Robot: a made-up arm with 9 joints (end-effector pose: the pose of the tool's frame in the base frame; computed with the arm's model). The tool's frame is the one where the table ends.
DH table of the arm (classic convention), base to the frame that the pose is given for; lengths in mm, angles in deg. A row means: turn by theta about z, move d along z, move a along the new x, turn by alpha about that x. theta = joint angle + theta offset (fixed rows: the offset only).
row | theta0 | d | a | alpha
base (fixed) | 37.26 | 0 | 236.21 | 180
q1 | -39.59 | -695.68 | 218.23 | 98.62
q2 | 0 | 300.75 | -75.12 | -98.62
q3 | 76.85 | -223.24 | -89 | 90
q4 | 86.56 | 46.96 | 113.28 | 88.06
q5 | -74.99 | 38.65 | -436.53 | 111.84
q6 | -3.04 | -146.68 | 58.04 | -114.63
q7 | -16.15 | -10.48 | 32 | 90
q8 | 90 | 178 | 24 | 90
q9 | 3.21 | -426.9 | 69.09 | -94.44
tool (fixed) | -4.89 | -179.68 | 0 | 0
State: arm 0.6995 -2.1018 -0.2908 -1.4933 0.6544 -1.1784 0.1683 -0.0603 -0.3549
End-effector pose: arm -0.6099 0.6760 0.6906 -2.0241 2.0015 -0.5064
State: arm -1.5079 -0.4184 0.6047 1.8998 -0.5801 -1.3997 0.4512 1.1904 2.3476
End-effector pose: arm -0.4623 0.3036 1.2343 0.4110 -0.6810 0.3892
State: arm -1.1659 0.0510 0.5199 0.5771 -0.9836 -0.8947 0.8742 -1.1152 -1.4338
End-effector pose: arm -0.1655 0.2506 0.5914 0.7334 1.2856 -0.9652
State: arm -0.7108 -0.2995 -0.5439 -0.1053 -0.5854 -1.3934 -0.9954 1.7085 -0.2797
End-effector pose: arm -0.9622 0.2930 0.7150 -0.5418 0.6440 1.5851
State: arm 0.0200 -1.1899 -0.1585 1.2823 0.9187 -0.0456 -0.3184 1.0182 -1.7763
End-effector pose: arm -0.1863 -0.0993 1.1987 0.3839 0.9071 2.4178
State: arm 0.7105 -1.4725 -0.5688 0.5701 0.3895 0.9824 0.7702 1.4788 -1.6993
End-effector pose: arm -0.0208 0.5339 0.5999 -1.0690 -0.9718 1.1244
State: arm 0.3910 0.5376 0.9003 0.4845 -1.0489 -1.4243 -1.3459 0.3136 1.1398
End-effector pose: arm -0.1236 0.2962 0.0879 -1.8811 1.2086 -0.8702
